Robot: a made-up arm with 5 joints.
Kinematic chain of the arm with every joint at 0, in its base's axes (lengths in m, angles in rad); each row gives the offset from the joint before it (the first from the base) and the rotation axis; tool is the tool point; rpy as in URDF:
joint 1: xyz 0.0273 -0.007 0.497 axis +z
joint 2: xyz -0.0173 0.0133 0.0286 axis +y
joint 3: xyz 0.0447 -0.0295 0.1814 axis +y
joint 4: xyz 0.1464 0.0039 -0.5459 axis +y
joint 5: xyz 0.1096 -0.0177 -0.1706 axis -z
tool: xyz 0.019 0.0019 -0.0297 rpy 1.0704 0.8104 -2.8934
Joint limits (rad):
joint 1: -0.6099..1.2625
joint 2: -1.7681..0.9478
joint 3: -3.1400..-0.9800
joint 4: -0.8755..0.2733
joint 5: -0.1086..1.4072
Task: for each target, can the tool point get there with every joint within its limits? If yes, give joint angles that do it. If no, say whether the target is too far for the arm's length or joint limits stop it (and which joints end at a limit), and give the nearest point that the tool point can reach.
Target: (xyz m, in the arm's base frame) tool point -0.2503 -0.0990 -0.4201
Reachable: no: joint limits stop it (at a limit: joint 2, joint 3, joint 4) | nearest point -0.6320 -0.2255 0.0466 | short by 0.616 m
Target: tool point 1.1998 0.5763 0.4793
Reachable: no: too far | nearest point 0.8830 0.4187 0.5148 | short by 0.356 m
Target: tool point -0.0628 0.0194 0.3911
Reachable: no: joint limits stop it (at a limit: joint 1, joint 2, joint 3, joint 4, joint 5) | nearest point 0.2211 0.5157 0.0320 | short by 0.675 m
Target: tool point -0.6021 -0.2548 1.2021
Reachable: yes | joints 0.3072 -0.7766 -2.7420 -0.3841 1.0791
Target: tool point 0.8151 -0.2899 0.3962
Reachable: yes | joints -0.3090 0.4474 -1.2601 -0.1676 0.0966
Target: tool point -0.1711 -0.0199 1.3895
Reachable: yes | joints -0.1714 -0.8132 -1.8838 -0.7738 1.1450
